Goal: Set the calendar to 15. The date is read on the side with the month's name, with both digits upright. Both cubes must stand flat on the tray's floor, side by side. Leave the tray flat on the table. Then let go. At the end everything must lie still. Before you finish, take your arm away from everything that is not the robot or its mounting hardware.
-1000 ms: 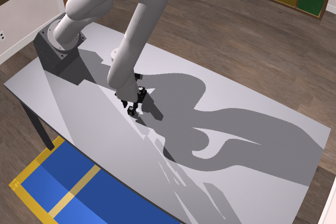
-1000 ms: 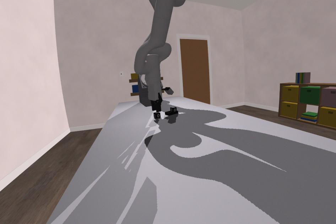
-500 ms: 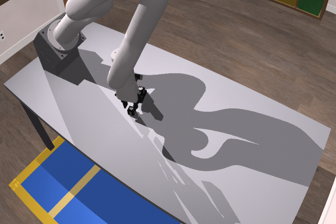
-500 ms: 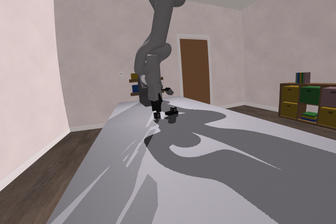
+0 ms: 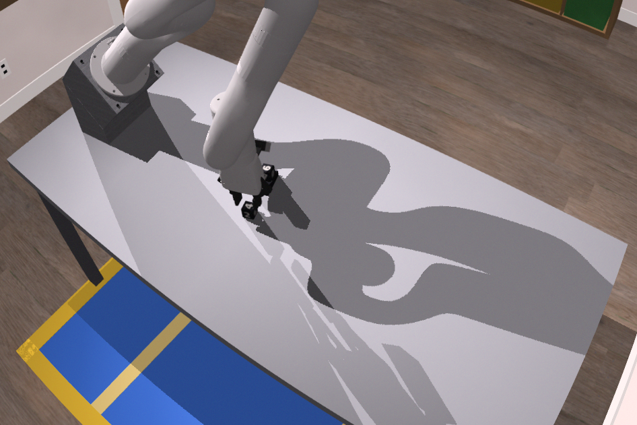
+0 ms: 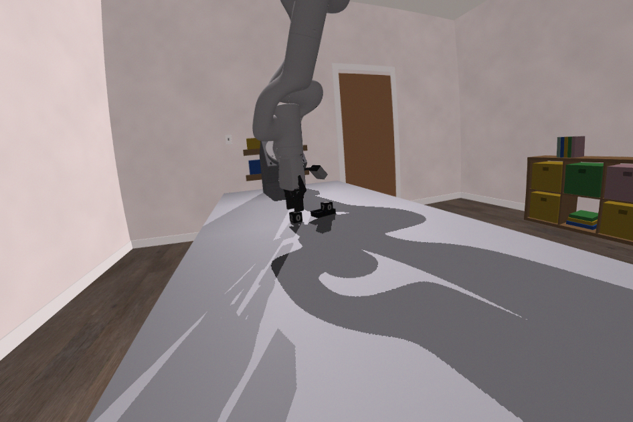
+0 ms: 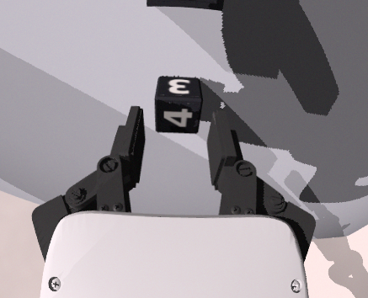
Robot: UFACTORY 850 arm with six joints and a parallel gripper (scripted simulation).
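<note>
The black number cube lies 4 cm below my hand. The rest, counted from my hand: black tray (10 cm to the left, 5 cm below, 5 cm behind).
</note>
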